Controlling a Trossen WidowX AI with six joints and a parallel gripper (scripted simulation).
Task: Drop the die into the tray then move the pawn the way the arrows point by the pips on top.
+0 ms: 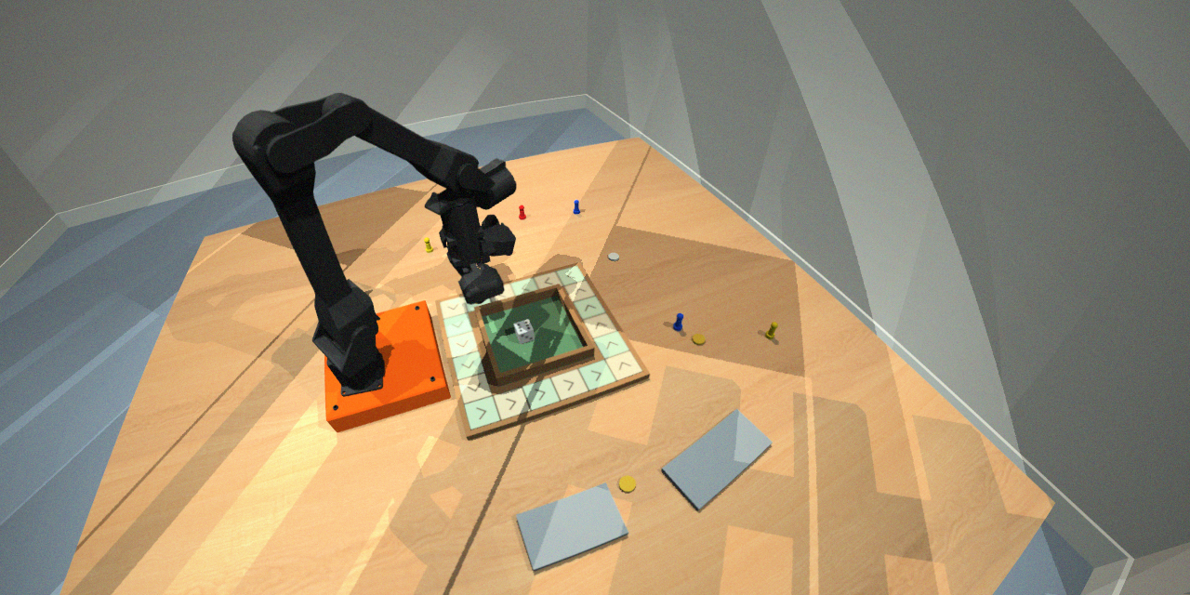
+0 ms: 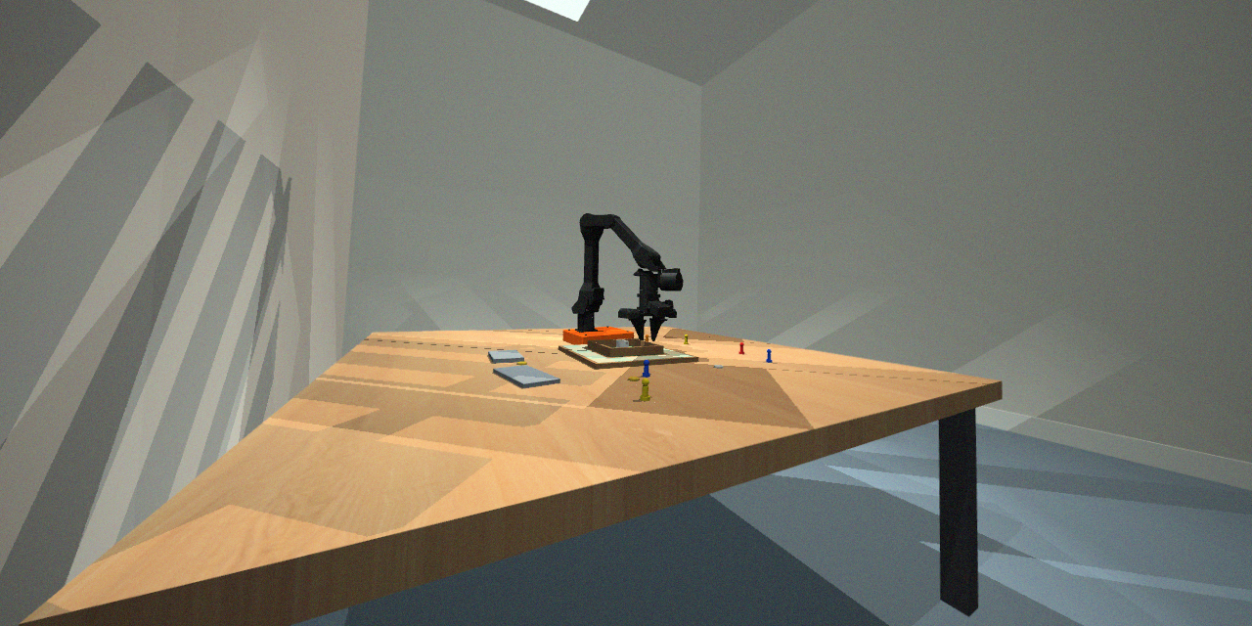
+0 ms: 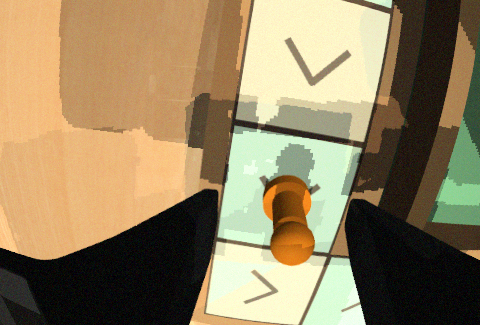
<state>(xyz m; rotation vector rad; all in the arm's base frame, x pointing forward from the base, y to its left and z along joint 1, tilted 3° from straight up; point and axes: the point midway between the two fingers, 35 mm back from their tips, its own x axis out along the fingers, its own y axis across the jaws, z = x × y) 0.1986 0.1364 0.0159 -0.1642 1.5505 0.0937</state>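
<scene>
The grey die lies 60 mm ahead of my gripper tip and 110 mm to the right of it. Also, from my gripper tip: white disc (280 mm ahead, 50 mm to the left, 20 mm below); orange pawn (right at my gripper tip); green dice tray (70 mm ahead, 110 mm to the right, 20 mm below).
</scene>
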